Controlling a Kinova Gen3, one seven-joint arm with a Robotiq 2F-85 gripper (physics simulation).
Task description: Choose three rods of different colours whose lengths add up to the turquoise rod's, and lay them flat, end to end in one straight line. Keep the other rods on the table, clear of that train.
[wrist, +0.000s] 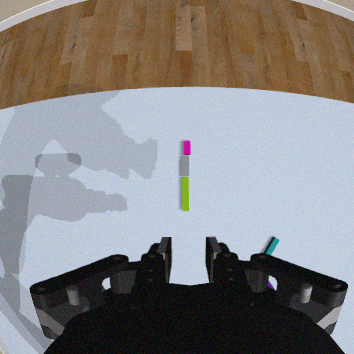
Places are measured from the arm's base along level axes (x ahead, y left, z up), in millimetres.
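Where they show: gripper, fingertip midpoint: (188, 248).
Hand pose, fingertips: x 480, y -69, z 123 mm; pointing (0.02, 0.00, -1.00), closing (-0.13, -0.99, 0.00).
Things, the pixels of their top centre, and the offset from my fingertips. Level surfaces: height alone.
- magenta rod, top centre: (186, 146) 12 mm right, 95 mm ahead, 170 mm down
- grey rod, top centre: (185, 165) 6 mm right, 68 mm ahead, 170 mm down
- lime green rod, top centre: (185, 193) 0 mm left, 28 mm ahead, 170 mm down
- turquoise rod, top centre: (260, 265) 105 mm right, 106 mm back, 170 mm down
- purple rod, top centre: (272, 291) 126 mm right, 162 mm back, 170 mm down
- pale blue table top, surface height: 180 mm down
A magenta rod (187, 147), a grey rod (184, 166) and a lime green rod (185, 193) lie flat in one line in the middle of the wrist view, magenta farthest and lime nearest. They appear to be end to end; any tiny gaps are too small to tell. My gripper (188, 248) is open and empty, above the table and on the near side of the lime rod. A turquoise rod (272, 245) lies slanted at the right, partly hidden by the right finger linkage. A small piece of a purple rod (271, 285) shows through the linkage.
The pale blue table top (280, 165) has a curved far edge with a wooden floor (220, 45) beyond it. Shadows of the arm and gripper fall on the table at the left. The gripper body hides the near part of the table.
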